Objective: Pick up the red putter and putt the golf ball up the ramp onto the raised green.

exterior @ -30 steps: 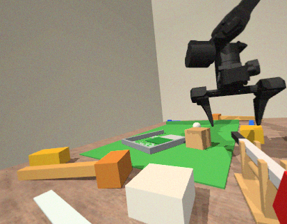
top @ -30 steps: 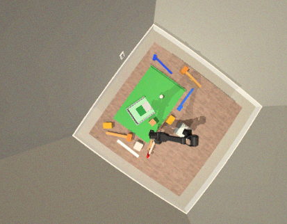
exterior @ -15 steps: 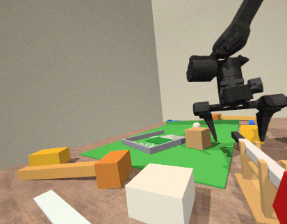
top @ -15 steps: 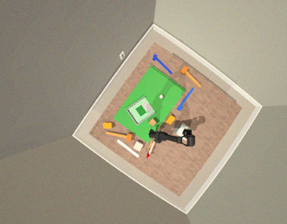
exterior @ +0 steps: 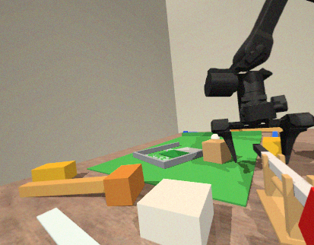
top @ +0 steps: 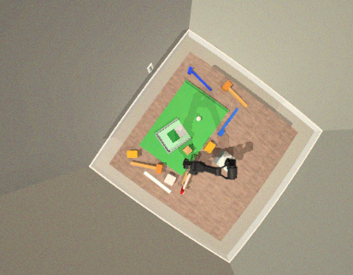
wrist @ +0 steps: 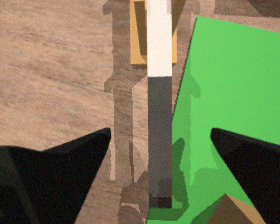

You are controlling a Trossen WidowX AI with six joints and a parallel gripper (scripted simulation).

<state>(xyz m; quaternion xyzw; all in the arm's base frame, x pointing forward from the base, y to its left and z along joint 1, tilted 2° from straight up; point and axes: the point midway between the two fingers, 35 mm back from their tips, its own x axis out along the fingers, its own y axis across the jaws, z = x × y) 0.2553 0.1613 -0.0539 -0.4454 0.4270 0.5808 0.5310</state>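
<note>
My gripper tip is 2 cm past the red putter, 11 cm to the right of it and 2 cm below it. Also, from my gripper tip: tan cube (10 cm ahead, 11 cm to the right); then cream cube (12 cm ahead, 19 cm to the left, 1 cm below); then white bar (21 cm ahead, 28 cm to the left, 3 cm below).
</note>
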